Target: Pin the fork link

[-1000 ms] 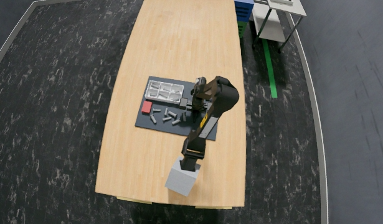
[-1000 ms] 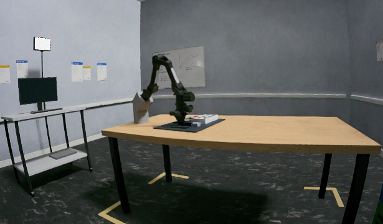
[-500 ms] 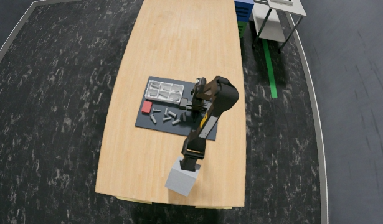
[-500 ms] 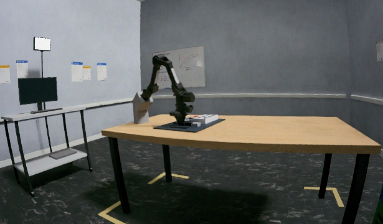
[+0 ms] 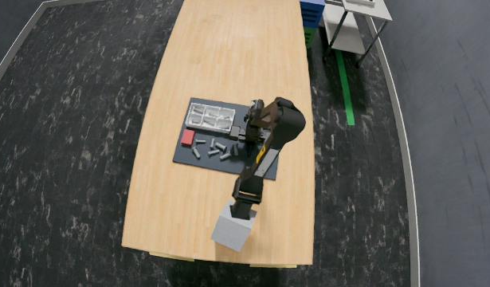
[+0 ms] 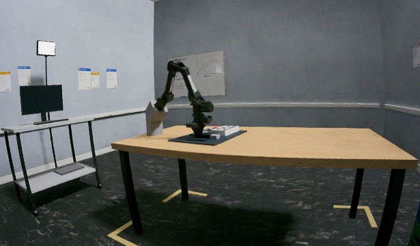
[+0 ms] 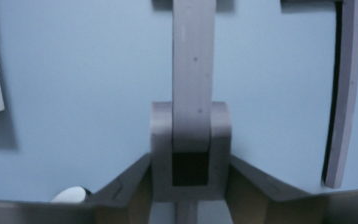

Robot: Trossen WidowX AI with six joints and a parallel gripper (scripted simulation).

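My gripper is now 3 cm short of the eye plate, 3 cm above it and 1 cm to the left of it. Round my hand: long dark bar (9 cm to the right, 3 cm below, 3 cm ahead); pin (7 cm to the left, 3 cm below, 2 cm behind); dark mat (9 cm to the left, 6 cm ahead, 4 cm below).
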